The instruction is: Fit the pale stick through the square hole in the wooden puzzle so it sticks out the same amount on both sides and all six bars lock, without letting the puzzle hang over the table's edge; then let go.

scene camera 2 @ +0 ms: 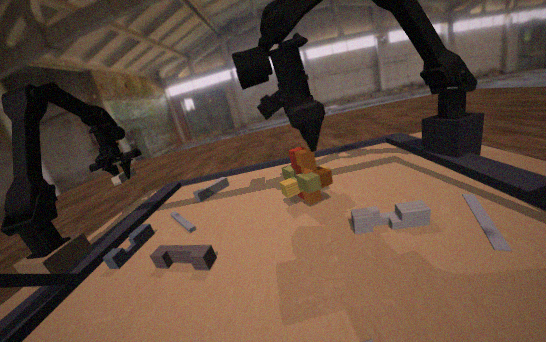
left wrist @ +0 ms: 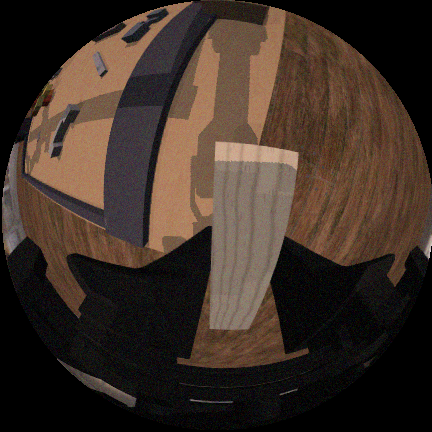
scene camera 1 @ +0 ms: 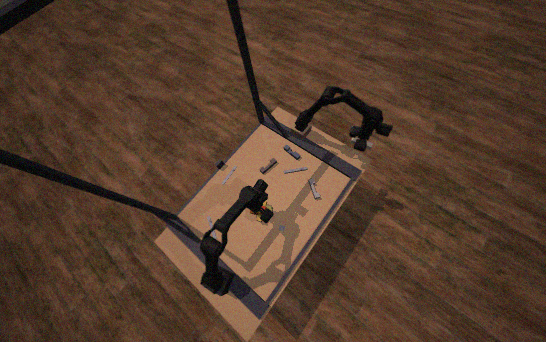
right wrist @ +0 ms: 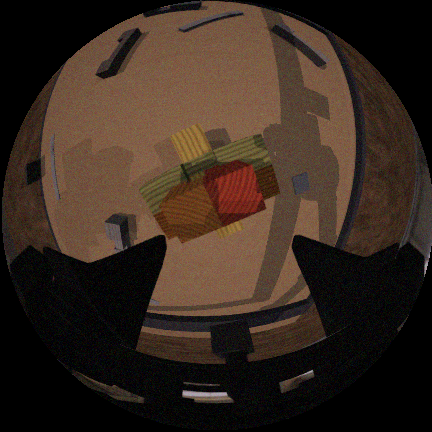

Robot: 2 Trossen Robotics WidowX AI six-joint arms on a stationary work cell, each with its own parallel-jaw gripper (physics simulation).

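Places are measured from the left arm's base along level axes (x ahead, y left, z up), in metres.
Pixels of known places: left gripper, fingertip midpoint: (scene camera 2: 125,180) (left wrist: 238,233); right gripper, fingertip midpoint: (scene camera 2: 309,145) (scene camera 1: 258,212) (right wrist: 231,242); left arm's base at its link origin: (scene camera 2: 49,248) (scene camera 1: 301,126); right arm's base at its link origin: (scene camera 2: 451,116) (scene camera 1: 217,281) (right wrist: 235,353).
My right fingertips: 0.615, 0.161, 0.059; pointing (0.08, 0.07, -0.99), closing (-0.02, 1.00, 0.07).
Ahead of a thing's pixels: the offset from my right fingertips to its middle, as dx, dy, dz.
The pale stick @(-0.696, +0.219, -0.011) (left wrist: 252,215) (scene camera 2: 117,179) is held in my left gripper (left wrist: 238,233) (scene camera 2: 123,172), which is shut on it, past the dark rail at the table's side, far from the puzzle. The wooden puzzle (scene camera 2: 308,181) (right wrist: 235,192) (scene camera 1: 259,217) stands on the table, well inside the edges. Its red and orange bars point up, with green, yellow and brown bars crossing below them. My right gripper (right wrist: 231,242) (scene camera 2: 313,148) is open and empty, pointing down close above the puzzle. In scene camera 1 the right arm partly covers the puzzle. The square hole cannot be made out.
A light grey notched bar @(+0.095, -0.164, -0.109) (scene camera 2: 412,216) and a flat strip @(+0.236, -0.200, -0.124) (scene camera 2: 485,222) lie right of the puzzle in scene camera 2. A brown bar @(-0.275, -0.176, -0.109) (scene camera 2: 183,255), a blue bar @(-0.445, -0.112, -0.109) (scene camera 2: 131,245), a small strip @(-0.359, -0.020, -0.119) (scene camera 2: 183,221) and a grey bar @(-0.324, +0.146, -0.109) (scene camera 2: 212,190) lie left.
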